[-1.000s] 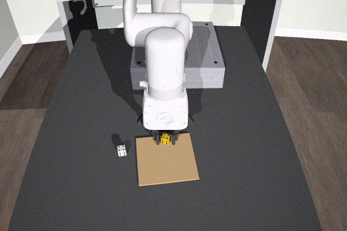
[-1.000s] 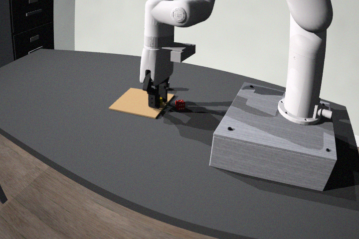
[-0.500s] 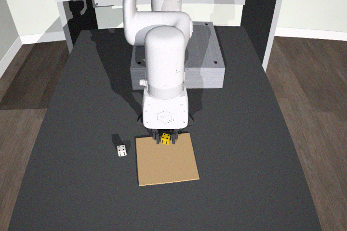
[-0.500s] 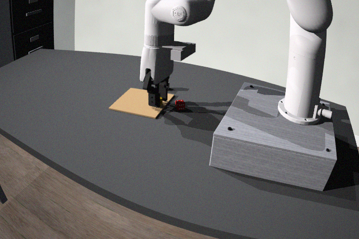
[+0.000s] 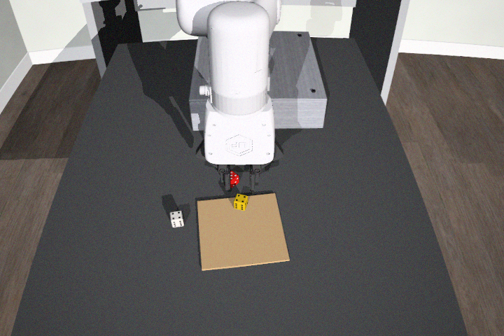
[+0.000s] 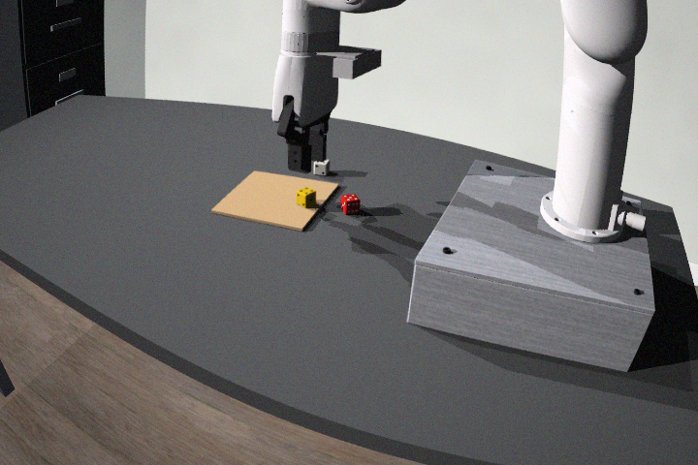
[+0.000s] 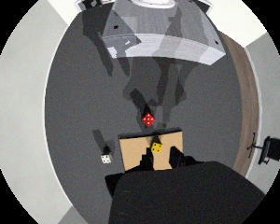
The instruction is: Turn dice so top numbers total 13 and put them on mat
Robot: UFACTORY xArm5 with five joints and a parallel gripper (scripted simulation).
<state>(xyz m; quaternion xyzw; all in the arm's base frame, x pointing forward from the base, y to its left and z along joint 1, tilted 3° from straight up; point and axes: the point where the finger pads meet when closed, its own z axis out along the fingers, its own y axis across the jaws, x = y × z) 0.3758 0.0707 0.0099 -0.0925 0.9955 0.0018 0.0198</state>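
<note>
My hand is 100 mm to the left of the white die, 70 mm above it and 50 mm short of it. Round my hand: yellow die: 70 mm below; then red die: 70 mm below, 50 mm behind, 30 mm to the right; then tan mat: 80 mm below, 50 mm ahead, 10 mm to the left.
</note>
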